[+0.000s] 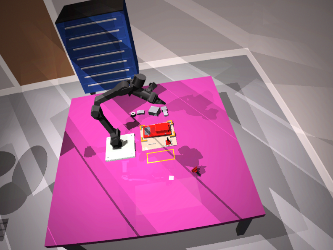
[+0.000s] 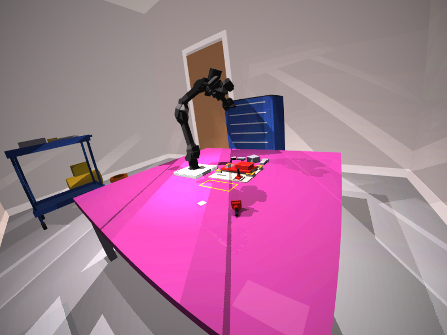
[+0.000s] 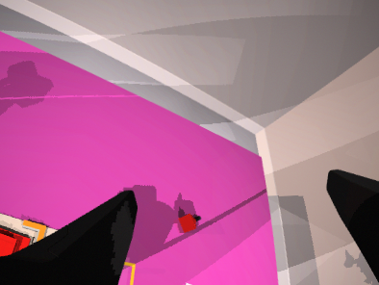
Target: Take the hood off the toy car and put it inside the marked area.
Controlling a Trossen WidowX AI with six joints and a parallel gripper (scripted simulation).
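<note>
My gripper tip is now 60 mm past the red hood panel, 140 mm to the right of it and 360 mm above it.
</note>
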